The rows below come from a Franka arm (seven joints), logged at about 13 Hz.
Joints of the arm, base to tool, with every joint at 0 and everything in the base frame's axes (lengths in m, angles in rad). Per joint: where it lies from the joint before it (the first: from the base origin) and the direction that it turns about. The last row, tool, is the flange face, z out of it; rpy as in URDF.
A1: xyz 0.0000 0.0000 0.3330 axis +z
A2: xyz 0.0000 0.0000 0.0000 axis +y
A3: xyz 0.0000 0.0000 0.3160 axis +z
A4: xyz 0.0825 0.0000 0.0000 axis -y
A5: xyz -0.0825 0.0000 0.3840 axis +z
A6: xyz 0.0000 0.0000 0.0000 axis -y
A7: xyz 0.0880 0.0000 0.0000 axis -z
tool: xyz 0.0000 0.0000 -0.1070 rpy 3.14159 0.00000 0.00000
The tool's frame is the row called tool.
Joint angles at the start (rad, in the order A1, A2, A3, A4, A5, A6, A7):
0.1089 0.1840 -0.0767 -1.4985 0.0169 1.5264 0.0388
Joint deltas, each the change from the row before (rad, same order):
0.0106 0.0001 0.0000 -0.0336 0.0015 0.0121 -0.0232
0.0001 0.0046 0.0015 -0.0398 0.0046 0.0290 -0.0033
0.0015 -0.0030 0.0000 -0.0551 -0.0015 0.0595 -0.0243
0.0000 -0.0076 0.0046 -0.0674 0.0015 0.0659 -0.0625
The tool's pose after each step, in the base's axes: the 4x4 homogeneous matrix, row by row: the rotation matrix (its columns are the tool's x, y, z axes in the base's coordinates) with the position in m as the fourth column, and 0 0 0 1 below. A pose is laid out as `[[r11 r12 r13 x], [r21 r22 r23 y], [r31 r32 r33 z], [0 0 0 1]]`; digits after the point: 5 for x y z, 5 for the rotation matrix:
[[0.98400 0.02608 -0.17625 0.59766], [0.02592 -0.99966 -0.00319 0.03121], [-0.17627 -0.00143 -0.98434 0.53396], [0 0 0 1]]
[[0.98104 0.02933 -0.19156 0.59787], [0.02996 -0.99955 0.00041 0.03240], [-0.19146 -0.00614 -0.98148 0.51487], [0 0 0 1]]
[[0.98141 0.05382 -0.18424 0.59779], [0.05459 -0.99851 -0.00086 0.03268], [-0.18401 -0.00921 -0.98288 0.49532], [0 0 0 1]]
[[0.97687 0.11781 -0.17844 0.59477], [0.11997 -0.99278 0.00132 0.03468], [-0.17699 -0.02270 -0.98395 0.47330], [0 0 0 1]]

